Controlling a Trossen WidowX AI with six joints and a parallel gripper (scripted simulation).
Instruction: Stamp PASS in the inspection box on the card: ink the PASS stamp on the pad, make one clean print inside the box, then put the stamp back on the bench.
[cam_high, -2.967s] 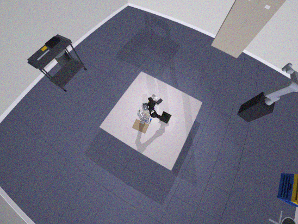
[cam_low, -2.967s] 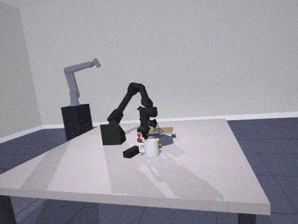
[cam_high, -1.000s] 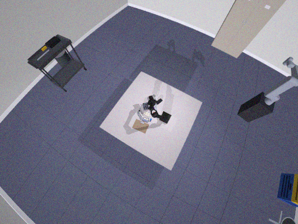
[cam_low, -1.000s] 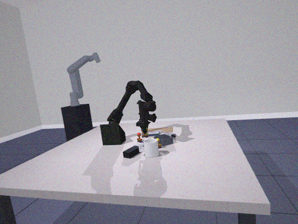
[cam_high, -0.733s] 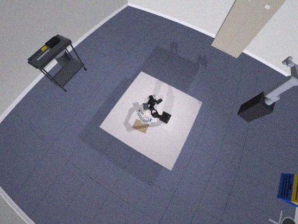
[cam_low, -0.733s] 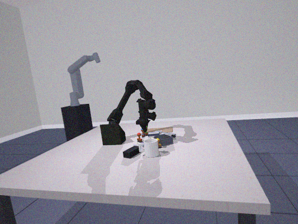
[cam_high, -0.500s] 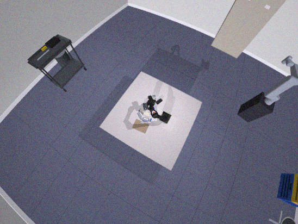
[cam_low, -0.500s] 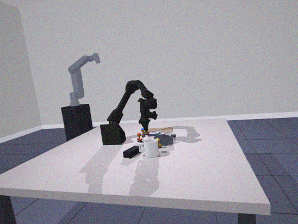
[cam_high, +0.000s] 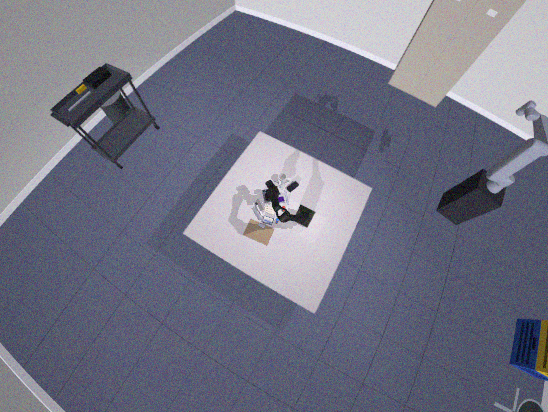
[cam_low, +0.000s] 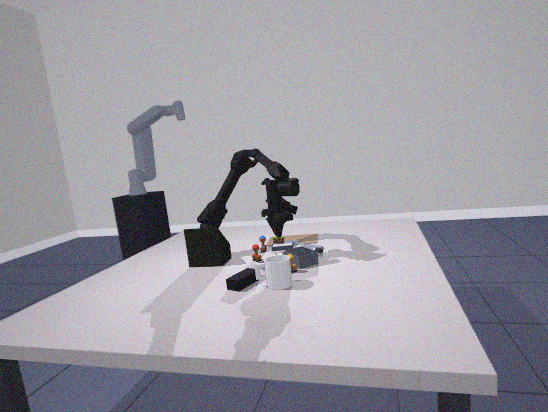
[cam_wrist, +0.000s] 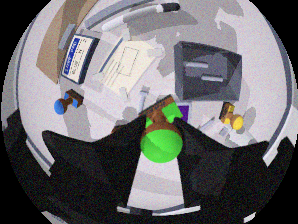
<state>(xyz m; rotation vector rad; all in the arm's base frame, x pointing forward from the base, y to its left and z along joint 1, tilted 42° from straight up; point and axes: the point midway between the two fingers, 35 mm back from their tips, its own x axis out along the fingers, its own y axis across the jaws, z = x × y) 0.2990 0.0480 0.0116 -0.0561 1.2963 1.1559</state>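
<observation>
Right now the cream card is 100 mm below my gripper tip, 70 mm to the left of it and 10 mm behind it. Also, from my gripper tip: dark tray: 90 mm ahead, 80 mm below, 20 mm to the right; then red-knobbed stamp: 100 mm behind, 70 mm below, 10 mm to the right; then purple ink pad: 90 mm below, 60 mm to the right, 20 mm behind.
</observation>
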